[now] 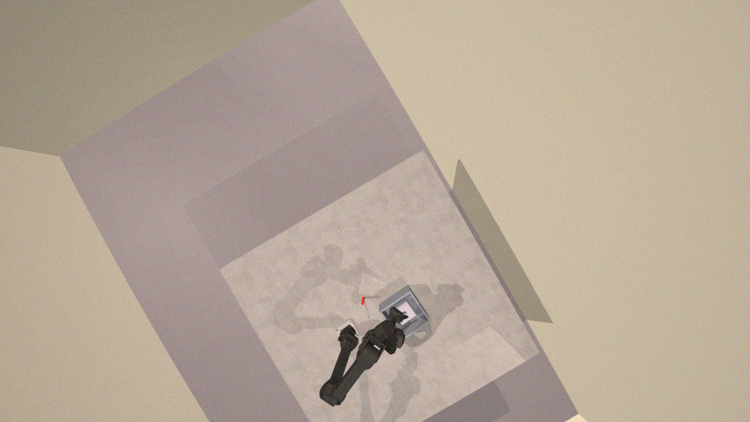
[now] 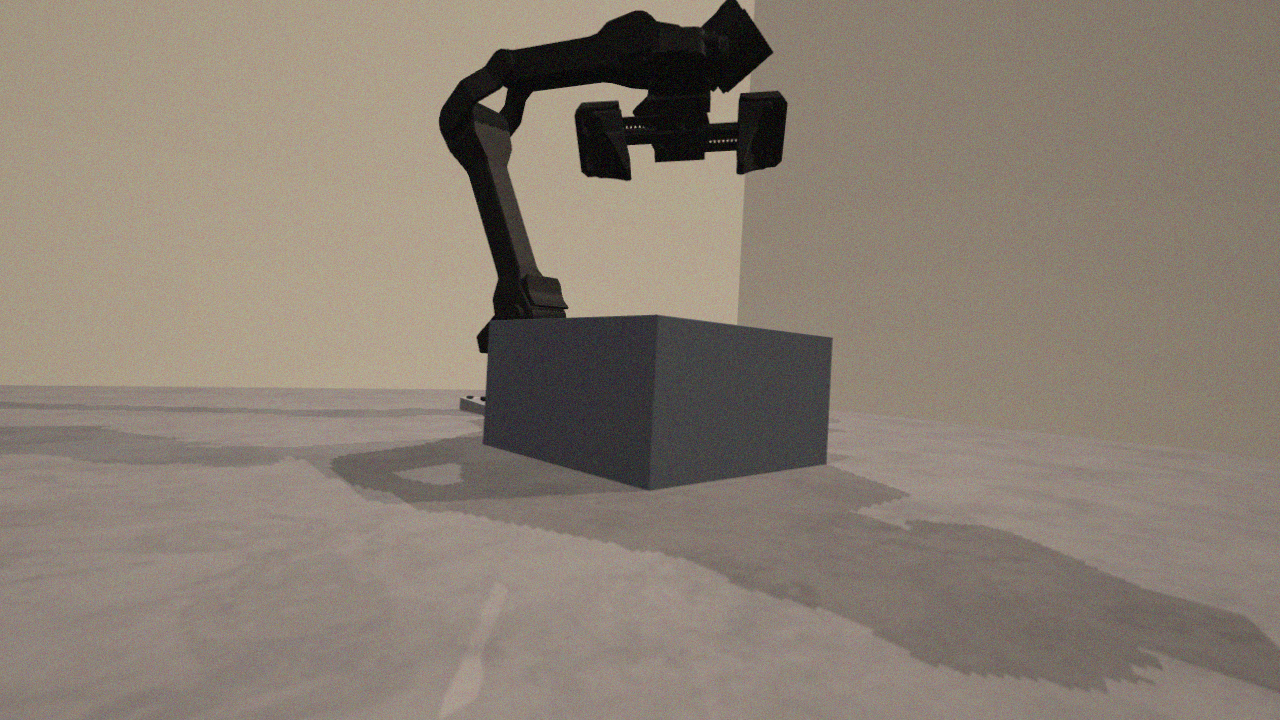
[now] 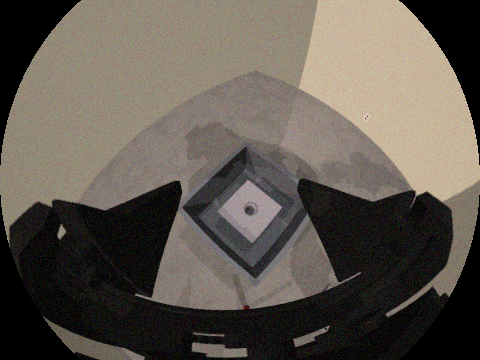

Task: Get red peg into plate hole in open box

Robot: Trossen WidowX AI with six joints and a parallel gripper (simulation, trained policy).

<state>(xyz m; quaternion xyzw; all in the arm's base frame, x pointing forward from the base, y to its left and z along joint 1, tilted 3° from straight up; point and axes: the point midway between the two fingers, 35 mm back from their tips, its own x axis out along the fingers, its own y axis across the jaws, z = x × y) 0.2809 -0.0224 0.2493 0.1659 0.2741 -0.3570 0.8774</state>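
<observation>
The red peg lies 14 cm behind my gripper tip, 15 cm to the left of it and 19 cm below it. From my gripper tip the other things lie so: grey-blue box (2 cm to the right, 20 cm below); then pale plate (2 cm to the right, 18 cm below).
</observation>
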